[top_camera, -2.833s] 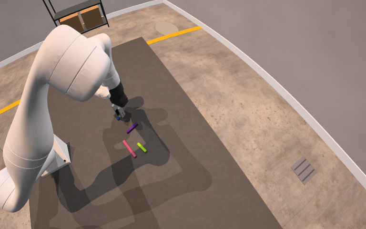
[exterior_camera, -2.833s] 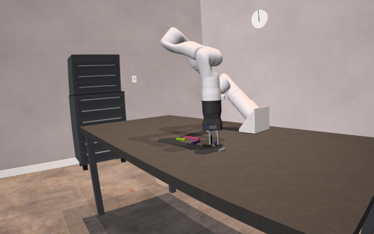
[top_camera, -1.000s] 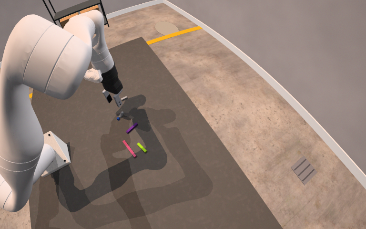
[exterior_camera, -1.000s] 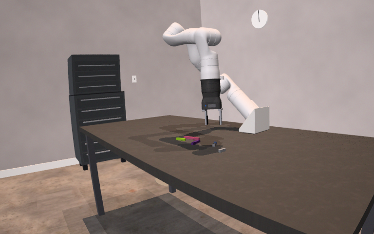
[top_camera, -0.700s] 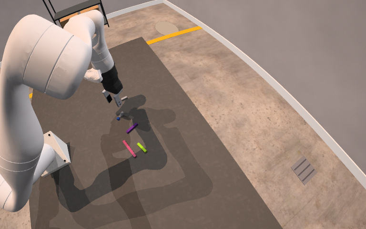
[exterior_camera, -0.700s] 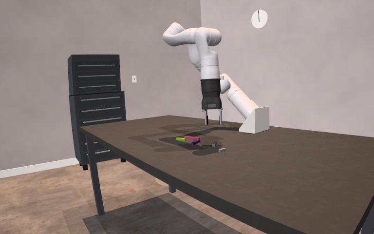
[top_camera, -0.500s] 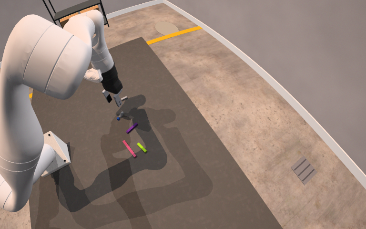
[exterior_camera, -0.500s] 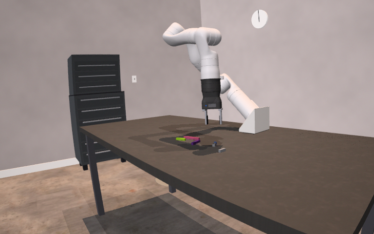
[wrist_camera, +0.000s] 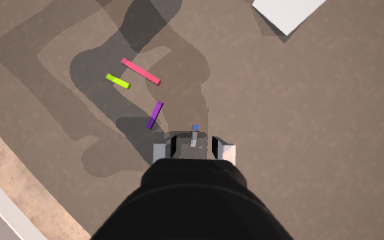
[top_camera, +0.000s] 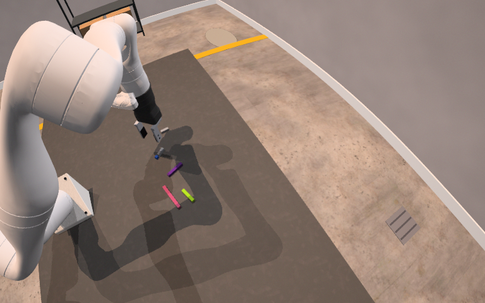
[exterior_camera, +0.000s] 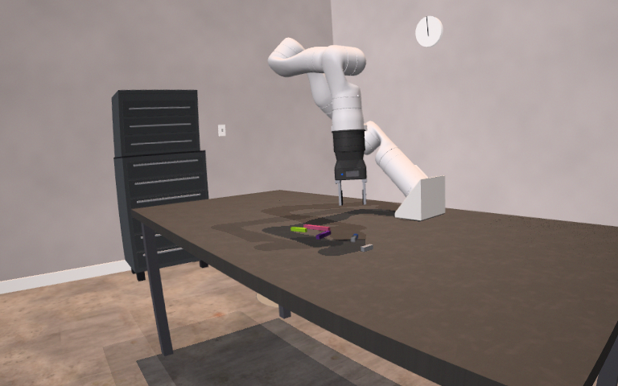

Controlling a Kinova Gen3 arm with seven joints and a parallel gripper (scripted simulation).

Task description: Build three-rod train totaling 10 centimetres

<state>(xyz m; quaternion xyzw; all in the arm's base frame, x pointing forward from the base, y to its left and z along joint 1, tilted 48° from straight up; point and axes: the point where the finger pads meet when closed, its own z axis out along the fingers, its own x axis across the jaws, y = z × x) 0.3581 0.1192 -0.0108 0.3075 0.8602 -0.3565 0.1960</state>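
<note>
Right now my hand is 3 cm short of the purple rod, 9 cm to the left of it and 10 cm above it. Round my hand: lime rod: 4 cm ahead, 19 cm to the right, 10 cm below; then pink rod: 1 cm behind, 17 cm to the right, 10 cm below; then blue rod: 2 cm behind, 1 cm to the right, 10 cm below.
</note>
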